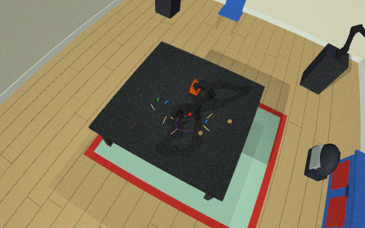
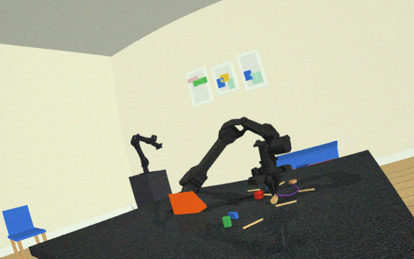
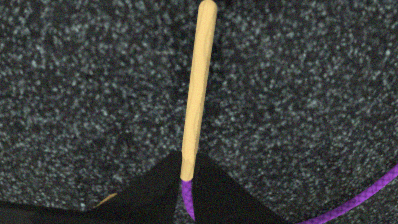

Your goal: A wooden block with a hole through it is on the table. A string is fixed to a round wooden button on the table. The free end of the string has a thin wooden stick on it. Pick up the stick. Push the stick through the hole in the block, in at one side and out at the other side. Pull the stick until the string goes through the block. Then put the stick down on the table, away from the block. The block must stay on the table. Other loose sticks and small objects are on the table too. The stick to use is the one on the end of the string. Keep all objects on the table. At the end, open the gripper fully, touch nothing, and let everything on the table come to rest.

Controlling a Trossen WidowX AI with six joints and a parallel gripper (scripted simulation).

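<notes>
The red block lies 90 mm behind my gripper tip and 50 mm to the left of it. From my gripper tip the other things lie so: tan wooden block 20 mm ahead, 60 mm to the right; then green cylinder 60 mm behind, 280 mm to the right.
</notes>
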